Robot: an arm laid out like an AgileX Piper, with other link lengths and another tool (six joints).
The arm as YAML. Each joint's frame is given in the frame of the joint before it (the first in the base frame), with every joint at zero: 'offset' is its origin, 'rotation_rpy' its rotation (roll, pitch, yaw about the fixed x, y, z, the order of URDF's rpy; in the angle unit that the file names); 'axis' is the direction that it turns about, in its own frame. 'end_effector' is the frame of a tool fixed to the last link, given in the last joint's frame.
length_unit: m
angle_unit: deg
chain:
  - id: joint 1
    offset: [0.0, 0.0, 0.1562]
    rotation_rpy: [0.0, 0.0, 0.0]
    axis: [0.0, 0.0, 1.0]
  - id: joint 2
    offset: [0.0, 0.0, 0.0]
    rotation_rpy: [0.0, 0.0, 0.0]
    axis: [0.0, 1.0, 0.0]
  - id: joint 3
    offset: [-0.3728, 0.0, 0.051]
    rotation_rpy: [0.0, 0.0, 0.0]
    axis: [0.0, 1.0, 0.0]
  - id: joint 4
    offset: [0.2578, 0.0, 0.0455]
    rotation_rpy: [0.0, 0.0, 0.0]
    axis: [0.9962, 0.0, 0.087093]
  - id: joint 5
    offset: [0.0, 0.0, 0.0]
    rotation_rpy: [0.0, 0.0, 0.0]
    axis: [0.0, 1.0, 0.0]
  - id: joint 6
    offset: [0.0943, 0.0, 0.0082]
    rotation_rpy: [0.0, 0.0, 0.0]
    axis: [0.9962, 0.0, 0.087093]
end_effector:
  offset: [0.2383, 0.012, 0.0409]
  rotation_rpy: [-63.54, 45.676, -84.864]
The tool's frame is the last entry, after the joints.
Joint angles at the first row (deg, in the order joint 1, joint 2, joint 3, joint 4, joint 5, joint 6):
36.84 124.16 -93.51 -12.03 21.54 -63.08
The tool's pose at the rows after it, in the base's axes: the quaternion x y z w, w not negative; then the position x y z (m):
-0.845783, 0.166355, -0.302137, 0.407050, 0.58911, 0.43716, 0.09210
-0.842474, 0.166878, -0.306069, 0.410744, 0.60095, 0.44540, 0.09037
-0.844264, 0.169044, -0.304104, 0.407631, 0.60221, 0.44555, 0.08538
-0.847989, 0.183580, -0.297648, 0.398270, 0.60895, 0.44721, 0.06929
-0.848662, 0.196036, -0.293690, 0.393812, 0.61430, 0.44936, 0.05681
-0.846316, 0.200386, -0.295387, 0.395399, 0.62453, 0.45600, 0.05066
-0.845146, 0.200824, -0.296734, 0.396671, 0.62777, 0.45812, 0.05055
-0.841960, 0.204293, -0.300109, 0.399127, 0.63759, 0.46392, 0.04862
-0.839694, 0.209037, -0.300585, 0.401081, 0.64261, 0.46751, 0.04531
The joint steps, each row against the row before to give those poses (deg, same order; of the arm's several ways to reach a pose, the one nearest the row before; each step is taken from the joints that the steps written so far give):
0.00 1.60 -2.17 -0.06 0.00 0.28
0.00 2.07 -3.21 0.00 0.46 0.12
0.00 0.68 -0.75 0.00 0.57 0.11
0.00 2.75 -3.55 0.00 2.53 1.21
0.00 2.12 -2.46 -0.06 1.31 1.26
0.00 2.35 -3.50 0.06 0.92 0.40
0.00 0.58 -1.03 0.00 0.23 0.06
0.00 1.95 -3.44 -0.06 1.03 0.40
0.00 1.26 -1.89 0.12 0.46 0.45

